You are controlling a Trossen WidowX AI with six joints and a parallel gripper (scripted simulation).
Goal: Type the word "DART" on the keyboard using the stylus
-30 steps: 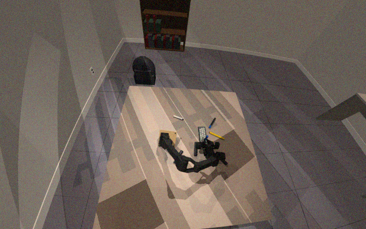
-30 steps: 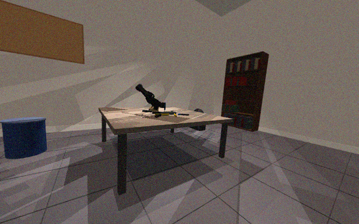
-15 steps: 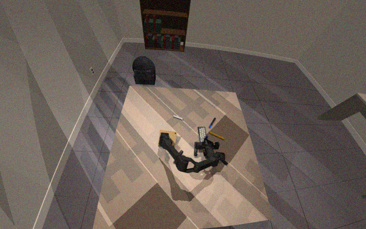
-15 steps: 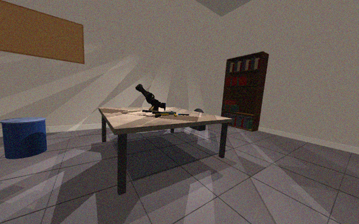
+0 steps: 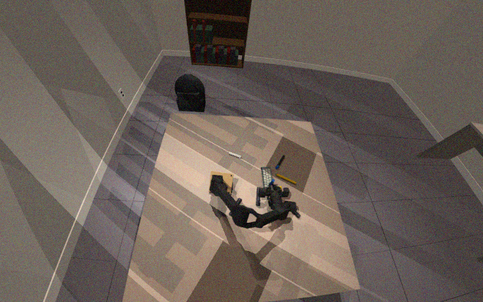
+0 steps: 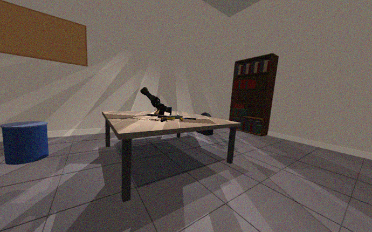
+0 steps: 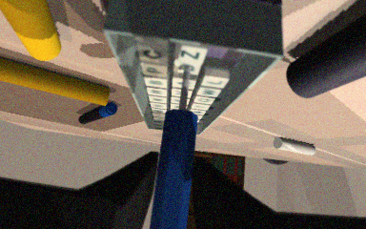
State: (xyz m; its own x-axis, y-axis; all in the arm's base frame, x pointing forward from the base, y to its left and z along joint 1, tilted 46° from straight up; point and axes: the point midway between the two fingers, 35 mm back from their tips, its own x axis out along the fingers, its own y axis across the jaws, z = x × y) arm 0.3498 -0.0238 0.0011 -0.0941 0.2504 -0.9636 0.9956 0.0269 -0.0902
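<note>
Now: the yellow pencil 130 mm ahead of my gripper tip, 80 mm to the left of it and 60 mm below it. From my gripper tip the other things lie so: white pen 250 mm behind, 230 mm to the left, 60 mm below; blue stylus 10 mm below.
</note>
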